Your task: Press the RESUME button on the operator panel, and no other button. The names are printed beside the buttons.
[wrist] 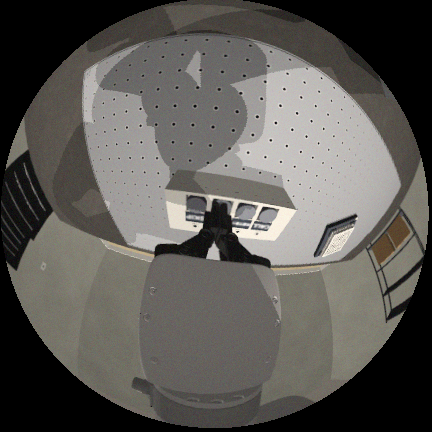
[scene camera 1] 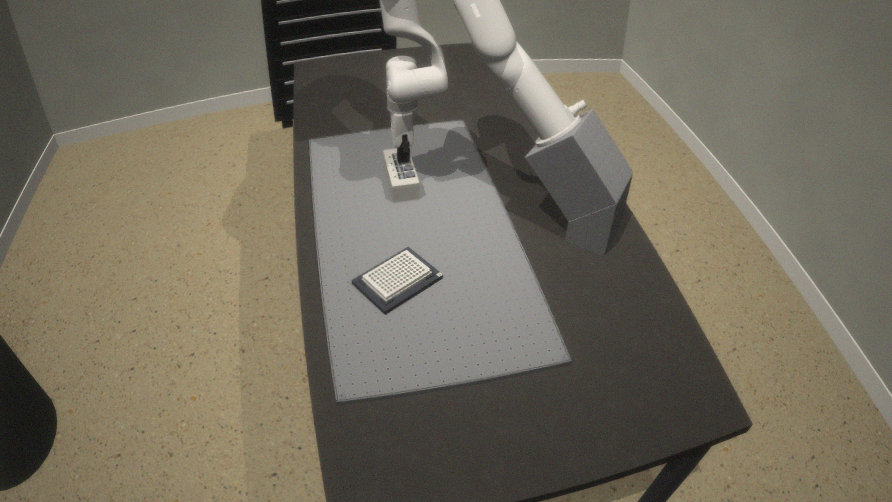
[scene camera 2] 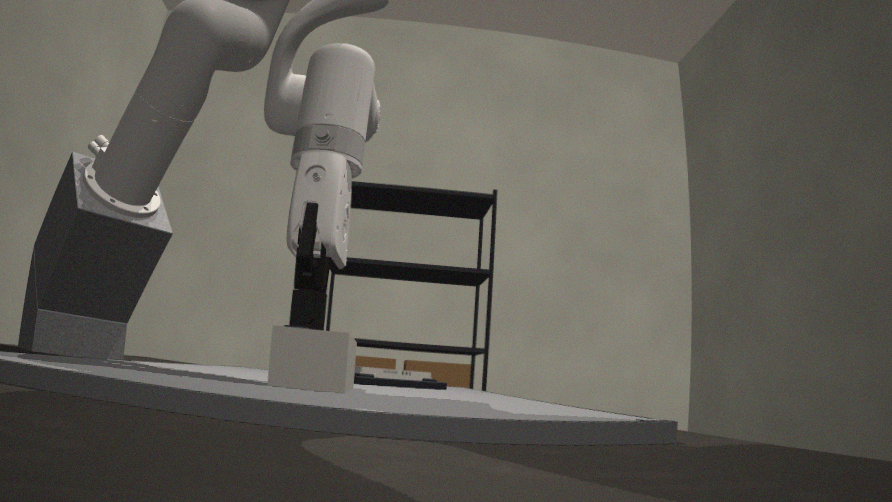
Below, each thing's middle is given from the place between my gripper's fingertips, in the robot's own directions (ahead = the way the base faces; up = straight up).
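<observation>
Operator panel [scene camera 1: 401,188]: my hand 2 cm above it, 2 cm to the right, 1 cm short of it. White well plate [scene camera 1: 392,278]: 37 cm to the left of my hand, 8 cm ahead, 3 cm below.
</observation>
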